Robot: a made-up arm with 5 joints.
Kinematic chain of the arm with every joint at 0, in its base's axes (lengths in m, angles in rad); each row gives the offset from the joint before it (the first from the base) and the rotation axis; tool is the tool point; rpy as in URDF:
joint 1: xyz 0 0 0.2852 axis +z
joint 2: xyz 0 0 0 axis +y
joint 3: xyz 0.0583 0 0.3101 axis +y
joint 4: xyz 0.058 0 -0.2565 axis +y
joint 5: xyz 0.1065 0 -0.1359 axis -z
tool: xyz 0 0 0 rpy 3.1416 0 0
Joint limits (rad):
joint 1: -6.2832..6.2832
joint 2: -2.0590..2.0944
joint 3: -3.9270..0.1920
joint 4: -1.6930..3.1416
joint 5: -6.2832..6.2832
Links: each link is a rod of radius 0.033 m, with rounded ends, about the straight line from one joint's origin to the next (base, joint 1, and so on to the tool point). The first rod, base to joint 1, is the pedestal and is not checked.
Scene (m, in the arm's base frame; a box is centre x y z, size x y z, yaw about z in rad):
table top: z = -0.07
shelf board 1: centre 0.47 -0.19 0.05 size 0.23 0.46 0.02 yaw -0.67
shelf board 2: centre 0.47 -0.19 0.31 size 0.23 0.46 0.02 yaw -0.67
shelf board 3: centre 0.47 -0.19 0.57 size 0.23 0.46 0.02 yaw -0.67
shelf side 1: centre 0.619 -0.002 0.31 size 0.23 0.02 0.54 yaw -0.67
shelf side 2: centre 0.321 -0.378 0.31 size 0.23 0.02 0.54 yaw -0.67
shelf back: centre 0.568 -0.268 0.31 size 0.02 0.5 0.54 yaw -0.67
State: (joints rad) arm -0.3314 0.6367 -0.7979 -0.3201 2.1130
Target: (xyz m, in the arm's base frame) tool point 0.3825 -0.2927 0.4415
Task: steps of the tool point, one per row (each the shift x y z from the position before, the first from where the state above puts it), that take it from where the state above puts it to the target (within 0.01 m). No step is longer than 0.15 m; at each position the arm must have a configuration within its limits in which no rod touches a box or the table.
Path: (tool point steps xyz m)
1: -0.0664 0.0664 -0.0003
2: -0.0835 0.0523 0.0003
3: -0.0045 -0.0542 0.0912
4: -0.0377 -0.0418 0.0881
5: -0.0619 -0.0176 0.0773
6: 0.0593 -0.0460 0.0151
7: 0.0595 -0.0472 -0.0001
8: 0.0572 -0.0462 -0.0150

